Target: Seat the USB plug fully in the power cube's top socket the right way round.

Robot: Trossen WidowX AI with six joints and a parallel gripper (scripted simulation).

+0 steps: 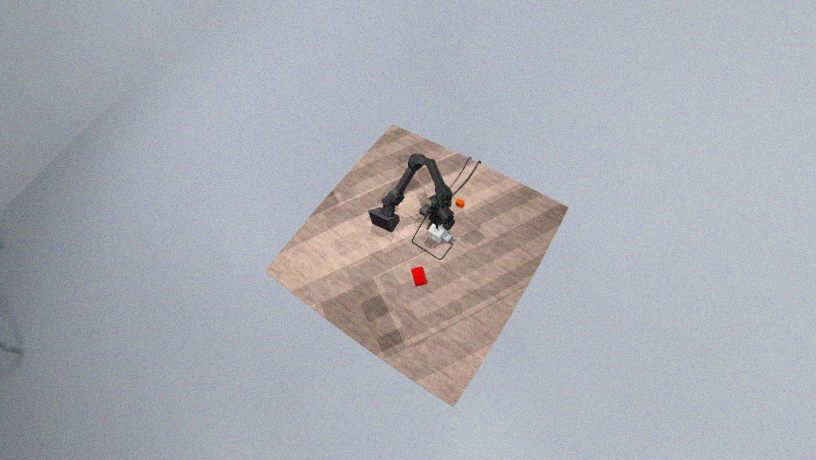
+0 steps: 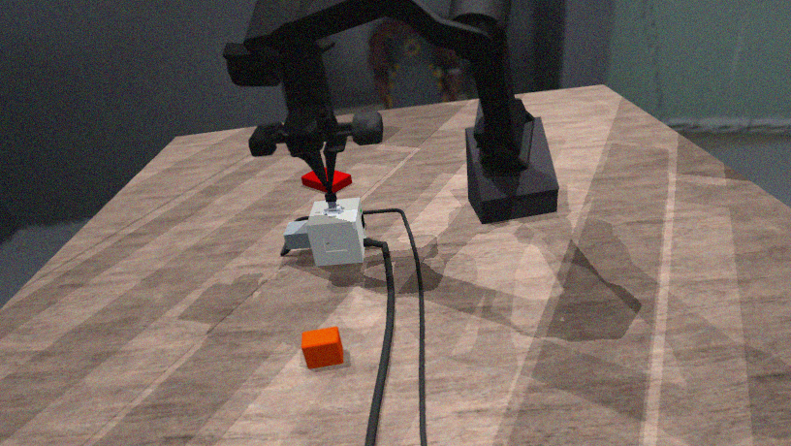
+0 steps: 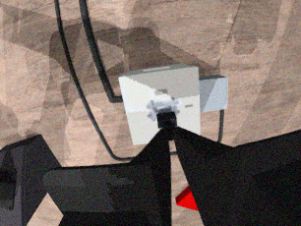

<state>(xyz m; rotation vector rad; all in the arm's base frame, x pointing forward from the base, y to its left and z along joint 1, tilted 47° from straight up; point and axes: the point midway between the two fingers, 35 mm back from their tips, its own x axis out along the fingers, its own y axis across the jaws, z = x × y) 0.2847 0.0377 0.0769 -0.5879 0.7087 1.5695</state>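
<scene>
Right now the black USB plug is 2 cm below my gripper tip. The rest, counted from my gripper tip: red flat block: 26 cm to the right, 11 cm below, 5 cm ahead; then orange block: 24 cm to the left, 10 cm below.
</scene>
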